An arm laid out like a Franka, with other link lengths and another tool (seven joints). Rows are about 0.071 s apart.
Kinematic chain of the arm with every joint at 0, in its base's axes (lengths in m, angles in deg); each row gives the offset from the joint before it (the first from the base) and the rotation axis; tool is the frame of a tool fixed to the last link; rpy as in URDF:
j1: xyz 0 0 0.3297 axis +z
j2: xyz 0 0 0 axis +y
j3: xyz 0 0 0.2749 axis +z
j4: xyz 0.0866 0 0 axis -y
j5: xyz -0.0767 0 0.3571 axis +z
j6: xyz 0 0 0 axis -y
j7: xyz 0.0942 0 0 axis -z
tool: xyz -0.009 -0.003 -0.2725 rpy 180 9.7 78.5
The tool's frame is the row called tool.
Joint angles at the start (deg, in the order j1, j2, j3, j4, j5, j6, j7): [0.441, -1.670, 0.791, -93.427, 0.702, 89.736, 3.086]
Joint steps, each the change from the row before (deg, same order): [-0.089, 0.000, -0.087, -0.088, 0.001, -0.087, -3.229]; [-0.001, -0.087, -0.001, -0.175, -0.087, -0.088, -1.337]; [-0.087, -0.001, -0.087, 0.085, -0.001, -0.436, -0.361]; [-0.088, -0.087, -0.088, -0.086, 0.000, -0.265, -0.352]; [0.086, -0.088, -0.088, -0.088, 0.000, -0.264, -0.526]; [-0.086, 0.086, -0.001, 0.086, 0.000, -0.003, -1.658]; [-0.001, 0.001, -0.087, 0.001, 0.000, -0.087, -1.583]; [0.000, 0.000, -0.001, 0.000, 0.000, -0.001, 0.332]
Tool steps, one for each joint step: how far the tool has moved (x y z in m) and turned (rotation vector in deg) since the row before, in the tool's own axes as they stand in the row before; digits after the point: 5 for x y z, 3 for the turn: [-0.00200, -0.00001, 0.00114, -0.346, -0.029, -3.037]; [-0.00072, -0.00092, 0.00083, -0.070, -0.119, -1.341]; [-0.00187, -0.00147, 0.00028, 0.308, -0.050, -0.244]; [-0.00180, -0.00137, 0.00058, 0.227, -0.033, -0.218]; [-0.00031, -0.00162, 0.00035, 0.169, -0.039, -0.561]; [-0.00091, 0.00066, 0.00025, -0.262, 0.005, -1.549]; [-0.00102, -0.00018, 0.00030, -0.167, -0.002, -1.489]; [0.00004, -0.00003, -0.00001, 0.057, 0.000, 0.328]
